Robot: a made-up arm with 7 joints.
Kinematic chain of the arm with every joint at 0, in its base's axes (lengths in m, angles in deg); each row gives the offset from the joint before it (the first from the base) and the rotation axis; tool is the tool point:
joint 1: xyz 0 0.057 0 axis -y
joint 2: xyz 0 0.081 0 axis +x
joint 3: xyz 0 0 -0.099 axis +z
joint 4: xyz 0 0 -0.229 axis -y
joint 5: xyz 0 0 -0.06 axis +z
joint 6: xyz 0 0 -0.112 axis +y
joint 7: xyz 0 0 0 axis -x
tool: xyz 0 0 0
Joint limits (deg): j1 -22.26..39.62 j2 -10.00..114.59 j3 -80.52..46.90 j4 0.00..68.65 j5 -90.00..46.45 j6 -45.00..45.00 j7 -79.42..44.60
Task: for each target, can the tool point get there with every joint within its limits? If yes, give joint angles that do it. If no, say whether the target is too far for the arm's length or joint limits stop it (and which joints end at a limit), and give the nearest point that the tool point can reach.
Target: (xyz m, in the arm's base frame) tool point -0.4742 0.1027 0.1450
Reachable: no: joint limits stop it (at a limit: joint 1, joint 2, joint 3, joint 4) | nearest point -0.0872 0.4445 0.2769 | short by 0.533 m
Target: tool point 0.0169 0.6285 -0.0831
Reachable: yes | joints -10.40 79.55 20.13 11.28 -18.95 5.16 -50.81
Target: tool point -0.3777 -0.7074 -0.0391
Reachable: no: too far | nearest point -0.1109 -0.0854 -0.3406 | short by 0.741 m
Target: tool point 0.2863 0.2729 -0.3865
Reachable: yes | joints 34.91 16.57 -29.82 5.23 -53.35 -7.65 8.17
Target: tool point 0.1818 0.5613 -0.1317
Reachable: yes | joints 28.07 63.50 4.82 35.05 16.12 -32.79 -21.74
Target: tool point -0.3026 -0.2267 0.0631
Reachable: no: joint limits stop it (at a limit: joint 1, joint 2, joint 3, joint 4) | nearest point -0.1109 -0.0854 -0.3406 | short by 0.469 m
